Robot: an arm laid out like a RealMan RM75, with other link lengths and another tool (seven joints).
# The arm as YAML. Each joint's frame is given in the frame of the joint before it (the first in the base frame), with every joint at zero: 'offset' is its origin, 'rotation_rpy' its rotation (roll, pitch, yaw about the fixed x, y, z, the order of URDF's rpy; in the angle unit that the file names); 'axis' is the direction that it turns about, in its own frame. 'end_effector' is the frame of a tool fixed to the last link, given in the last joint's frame.
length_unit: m
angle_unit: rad
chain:
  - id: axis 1
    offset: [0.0, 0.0, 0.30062]
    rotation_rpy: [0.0, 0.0, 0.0]
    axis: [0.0, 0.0, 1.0]
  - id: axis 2
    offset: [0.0, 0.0, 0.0]
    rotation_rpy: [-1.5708, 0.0, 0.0]
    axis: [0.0, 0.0, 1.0]
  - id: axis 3
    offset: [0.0, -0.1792, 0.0]
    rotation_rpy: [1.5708, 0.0, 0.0]
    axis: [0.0, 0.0, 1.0]
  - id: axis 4
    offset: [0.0, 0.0, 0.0]
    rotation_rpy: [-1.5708, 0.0, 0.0]
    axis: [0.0, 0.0, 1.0]
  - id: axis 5
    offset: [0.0, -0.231, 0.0]
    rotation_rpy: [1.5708, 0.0, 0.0]
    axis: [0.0, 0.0, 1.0]
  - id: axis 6
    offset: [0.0, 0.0, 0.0]
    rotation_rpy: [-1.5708, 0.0, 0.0]
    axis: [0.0, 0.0, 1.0]
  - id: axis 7
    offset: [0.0, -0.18, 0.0]
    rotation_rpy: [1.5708, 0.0, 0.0]
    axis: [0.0, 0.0, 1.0]
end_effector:
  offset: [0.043, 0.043, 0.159]
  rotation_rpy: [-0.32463, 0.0, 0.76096]
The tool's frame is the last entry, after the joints.
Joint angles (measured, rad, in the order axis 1, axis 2, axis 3, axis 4, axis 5, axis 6, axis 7), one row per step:
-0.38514 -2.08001 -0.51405 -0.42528 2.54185 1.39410 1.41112
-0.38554 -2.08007 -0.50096 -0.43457 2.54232 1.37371 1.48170
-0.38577 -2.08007 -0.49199 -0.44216 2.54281 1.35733 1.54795
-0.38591 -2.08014 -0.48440 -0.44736 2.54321 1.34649 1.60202
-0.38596 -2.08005 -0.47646 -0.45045 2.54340 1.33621 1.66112
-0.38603 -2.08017 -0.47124 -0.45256 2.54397 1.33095 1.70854
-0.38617 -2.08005 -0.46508 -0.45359 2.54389 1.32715 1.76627
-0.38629 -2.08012 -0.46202 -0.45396 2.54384 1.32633 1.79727
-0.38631 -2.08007 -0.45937 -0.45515 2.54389 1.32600 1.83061
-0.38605 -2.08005 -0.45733 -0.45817 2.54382 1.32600 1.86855
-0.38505 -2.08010 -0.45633 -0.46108 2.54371 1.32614 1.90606
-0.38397 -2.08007 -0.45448 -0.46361 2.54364 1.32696 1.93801
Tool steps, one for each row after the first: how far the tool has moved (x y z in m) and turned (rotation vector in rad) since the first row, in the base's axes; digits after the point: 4 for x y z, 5 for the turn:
-0.0033 -0.0008 -0.0087 0.02720 0.05770 -0.01976
-0.0065 -0.0007 -0.0152 0.05644 0.10990 -0.03893
-0.0089 -0.0008 -0.0198 0.08114 0.15154 -0.05648
-0.0124 -0.0006 -0.0243 0.10938 0.19815 -0.07577
-0.0145 -0.0004 -0.0269 0.13409 0.23327 -0.09285
-0.0172 0.0003 -0.0291 0.16608 0.27534 -0.11411
-0.0184 0.0006 -0.0299 0.18405 0.29693 -0.12608
-0.0192 0.0012 -0.0304 0.20414 0.31893 -0.13911
-0.0194 0.0019 -0.0304 0.22796 0.34176 -0.15361
-0.0198 0.0030 -0.0301 0.25228 0.36403 -0.16652
-0.0200 0.0036 -0.0298 0.27265 0.38268 -0.17824

